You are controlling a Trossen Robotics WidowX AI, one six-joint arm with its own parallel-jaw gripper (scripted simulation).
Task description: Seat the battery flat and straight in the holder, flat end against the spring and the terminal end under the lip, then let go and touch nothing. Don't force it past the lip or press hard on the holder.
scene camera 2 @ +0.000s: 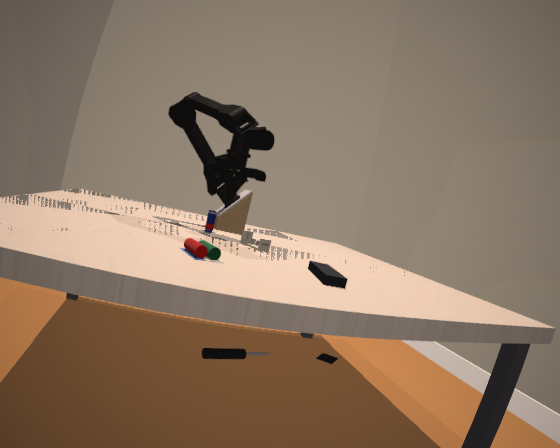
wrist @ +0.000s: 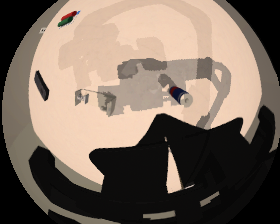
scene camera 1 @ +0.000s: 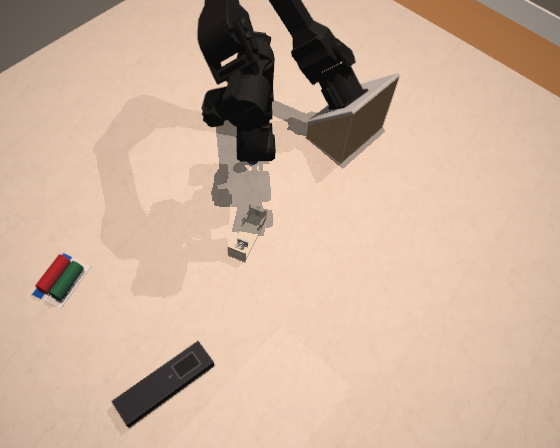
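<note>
Flat black box present in the scene. My gripper is shut and holds nothing; it is visible in scene camera 2 and in the wrist view as well.
</note>
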